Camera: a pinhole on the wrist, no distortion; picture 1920 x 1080 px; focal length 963.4 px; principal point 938.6 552.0 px. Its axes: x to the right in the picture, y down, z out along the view. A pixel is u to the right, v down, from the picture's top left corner.
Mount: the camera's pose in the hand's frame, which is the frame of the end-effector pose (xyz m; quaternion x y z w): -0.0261 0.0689 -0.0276 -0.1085 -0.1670 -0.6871 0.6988
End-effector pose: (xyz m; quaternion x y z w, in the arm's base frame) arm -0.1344 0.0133 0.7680 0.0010 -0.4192 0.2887 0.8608
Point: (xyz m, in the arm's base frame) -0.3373 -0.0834 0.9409
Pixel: 1714 654
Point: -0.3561 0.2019 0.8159
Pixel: 483 836
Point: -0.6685 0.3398 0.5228
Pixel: outside the picture
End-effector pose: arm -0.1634 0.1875 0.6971 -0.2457 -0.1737 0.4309 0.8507
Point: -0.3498 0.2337 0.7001
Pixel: 843 378
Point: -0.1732 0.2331 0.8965
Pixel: outside the picture
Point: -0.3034 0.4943 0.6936
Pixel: outside the picture
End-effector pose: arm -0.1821 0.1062 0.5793 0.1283 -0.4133 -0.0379 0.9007
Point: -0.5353 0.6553 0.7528
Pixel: 203 285
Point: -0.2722 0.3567 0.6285
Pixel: outside the picture
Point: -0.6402 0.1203 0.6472
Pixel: 1373 73
